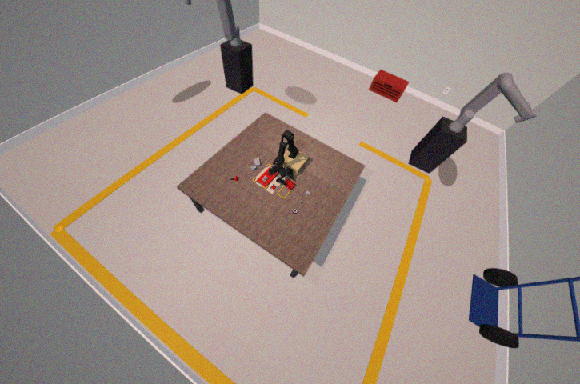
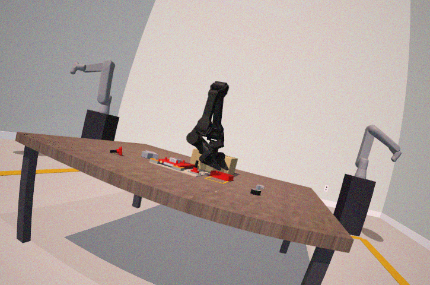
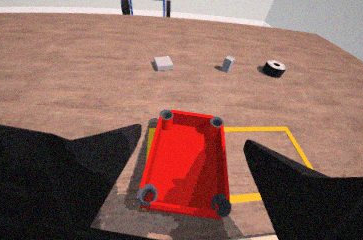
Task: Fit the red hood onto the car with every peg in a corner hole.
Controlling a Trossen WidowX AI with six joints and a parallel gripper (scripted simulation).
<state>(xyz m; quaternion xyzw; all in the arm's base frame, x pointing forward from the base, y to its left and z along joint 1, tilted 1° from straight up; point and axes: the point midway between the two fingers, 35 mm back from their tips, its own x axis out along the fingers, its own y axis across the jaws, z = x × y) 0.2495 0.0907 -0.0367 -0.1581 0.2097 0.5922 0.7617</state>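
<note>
My gripper tip is now 3 cm above the red hood. Also, from my gripper tip: black wheel 21 cm ahead, 17 cm to the left, 3 cm below; then grey engine block 21 cm to the right, 8 cm ahead, 2 cm below.
</note>
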